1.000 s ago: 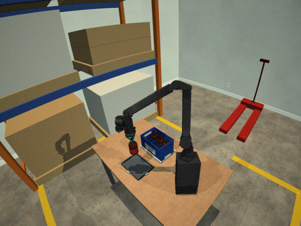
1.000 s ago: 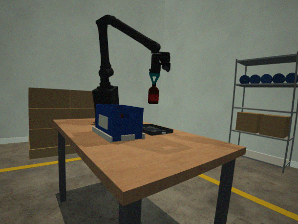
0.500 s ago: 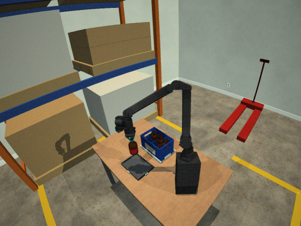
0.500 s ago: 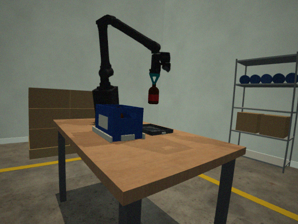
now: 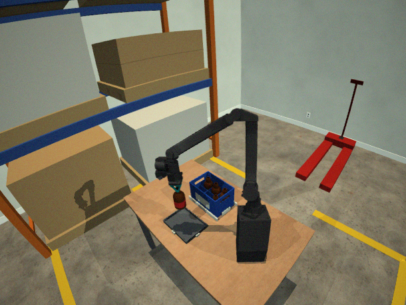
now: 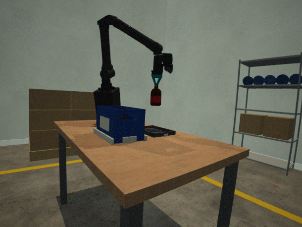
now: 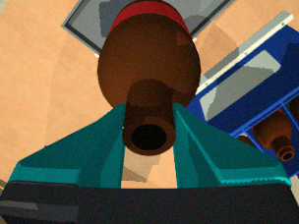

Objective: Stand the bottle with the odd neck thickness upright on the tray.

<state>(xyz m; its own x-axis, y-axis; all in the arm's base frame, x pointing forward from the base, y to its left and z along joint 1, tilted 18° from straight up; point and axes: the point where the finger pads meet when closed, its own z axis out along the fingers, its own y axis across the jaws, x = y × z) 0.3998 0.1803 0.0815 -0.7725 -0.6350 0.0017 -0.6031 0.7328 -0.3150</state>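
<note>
Right now my hand is 60 mm above the bottle. The rest, counted from my hand: crate 280 mm to the right, 250 mm below, 10 mm behind; dark tray 320 mm below.
</note>
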